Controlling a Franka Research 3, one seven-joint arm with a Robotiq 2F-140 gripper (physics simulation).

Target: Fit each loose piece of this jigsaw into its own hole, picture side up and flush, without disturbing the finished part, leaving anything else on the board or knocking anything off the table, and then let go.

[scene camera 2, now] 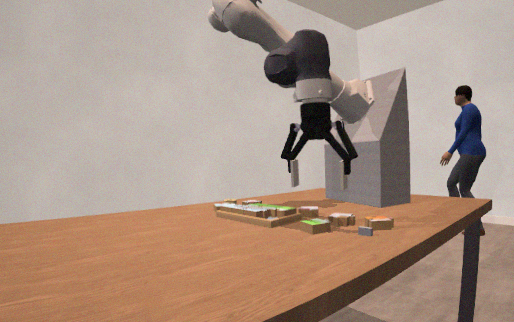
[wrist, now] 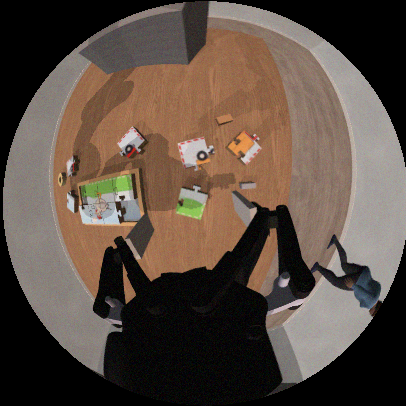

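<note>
The framed jigsaw (scene camera 2: 246, 220) (wrist: 141, 192) lies at the left in the wrist view; its finished part shows green and pale blue, with an open recess at the right end. Loose pieces lie on the table, picture side up: a green-and-grey one (scene camera 2: 314, 225) (wrist: 192, 204), a white one with a black wheel (scene camera 2: 342, 217) (wrist: 191, 151), an orange-and-white one (scene camera 2: 379, 222) (wrist: 243, 146), and a white-and-red one (scene camera 2: 308, 210) (wrist: 131, 141). A red-and-white piece (wrist: 71, 165) and a pale piece (wrist: 72, 202) lie beyond the frame. My gripper (scene camera 2: 319, 180) (wrist: 189, 211) is open and empty, high above the table near the green-and-grey piece.
A small grey block (scene camera 2: 365, 231) (wrist: 247, 185) lies near the orange-and-white piece. A flat brown block (wrist: 224, 119) and a yellowish ring (wrist: 61, 179) also lie on the table. The grey pedestal (scene camera 2: 353, 172) (wrist: 145, 46) stands at the back. A person (scene camera 2: 468, 132) (wrist: 366, 289) stands beyond the table.
</note>
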